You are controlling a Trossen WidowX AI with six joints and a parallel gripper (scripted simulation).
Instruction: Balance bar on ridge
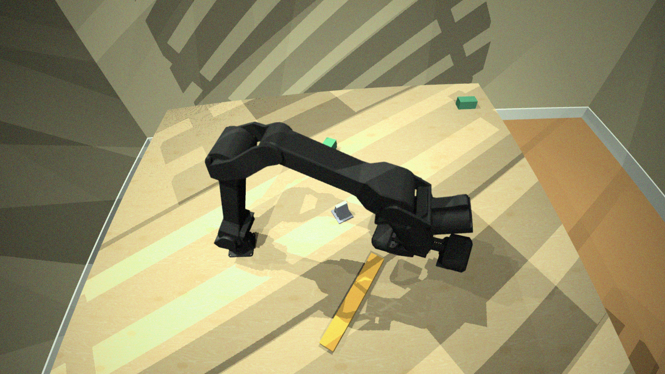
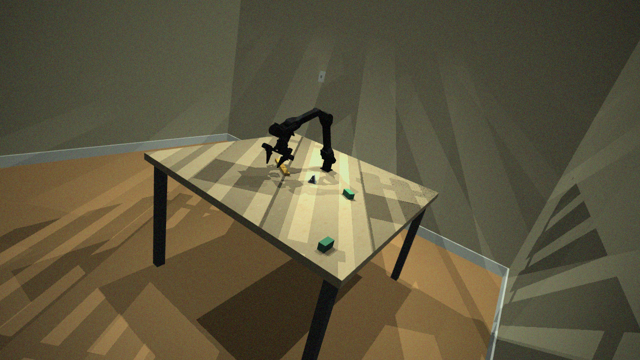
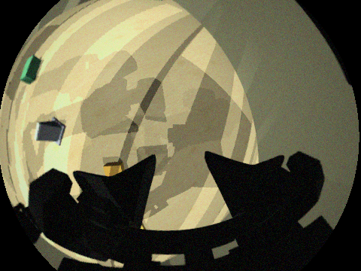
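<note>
The orange bar lies 16 cm behind my gripper tip, 6 cm to the right of it and 6 cm below it.
</note>
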